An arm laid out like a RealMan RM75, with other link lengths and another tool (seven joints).
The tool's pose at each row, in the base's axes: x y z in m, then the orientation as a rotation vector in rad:
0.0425 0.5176 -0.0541 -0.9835 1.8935 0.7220
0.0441 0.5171 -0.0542 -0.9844 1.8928 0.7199
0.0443 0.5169 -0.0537 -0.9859 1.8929 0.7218
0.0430 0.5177 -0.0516 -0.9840 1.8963 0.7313
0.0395 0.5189 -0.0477 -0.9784 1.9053 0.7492
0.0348 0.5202 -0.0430 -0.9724 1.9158 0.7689
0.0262 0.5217 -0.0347 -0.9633 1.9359 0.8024
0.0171 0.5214 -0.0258 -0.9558 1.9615 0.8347
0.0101 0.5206 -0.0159 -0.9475 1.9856 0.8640
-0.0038 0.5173 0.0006 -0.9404 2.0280 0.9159
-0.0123 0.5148 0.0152 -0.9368 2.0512 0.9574
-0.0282 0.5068 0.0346 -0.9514 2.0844 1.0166
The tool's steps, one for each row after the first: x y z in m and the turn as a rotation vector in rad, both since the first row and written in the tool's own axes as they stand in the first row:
-0.0002 -0.0016 0.0003 0.0011 0.0002 -0.0017
-0.0007 -0.0019 0.0000 -0.0010 0.0007 -0.0016
-0.0024 -0.0001 -0.0009 -0.0068 0.0012 0.0050
-0.0051 0.0039 -0.0032 -0.0168 0.0034 0.0196
-0.0082 0.0090 -0.0064 -0.0278 0.0066 0.0360
-0.0133 0.0179 -0.0127 -0.0473 0.0145 0.0642
-0.0181 0.0263 -0.0209 -0.0667 0.0282 0.0936
-0.0243 0.0328 -0.0291 -0.0836 0.0410 0.1214
-0.0333 0.0445 -0.0452 -0.1171 0.0675 0.1661
-0.0426 0.0519 -0.0575 -0.1447 0.0815 0.1955
-0.0518 0.0631 -0.0795 -0.1924 0.1110 0.2272

